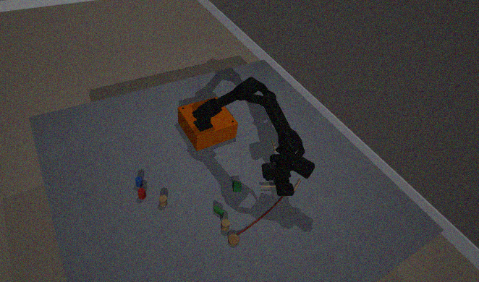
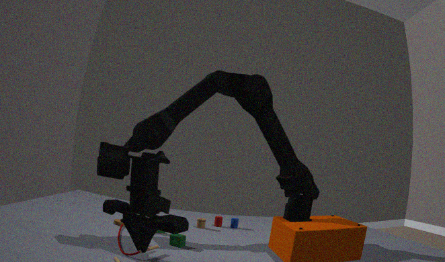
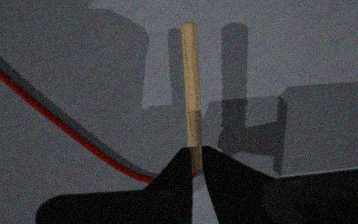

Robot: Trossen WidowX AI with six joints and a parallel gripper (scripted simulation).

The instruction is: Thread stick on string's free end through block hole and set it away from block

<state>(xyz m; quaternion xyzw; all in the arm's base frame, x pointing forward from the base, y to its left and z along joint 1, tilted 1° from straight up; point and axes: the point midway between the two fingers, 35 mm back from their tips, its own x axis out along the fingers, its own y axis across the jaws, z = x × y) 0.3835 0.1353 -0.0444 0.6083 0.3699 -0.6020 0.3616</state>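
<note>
The loose stick is 3 cm ahead of my gripper tip, 10 cm to the left of it and 1 cm below it. Round my gripper tip: round wooden button: 10 cm ahead, 28 cm to the right, 1 cm below; thin wooden stick: 1 cm behind, 1 cm to the right; small green piece: 9 cm behind, 17 cm to the left.
</note>
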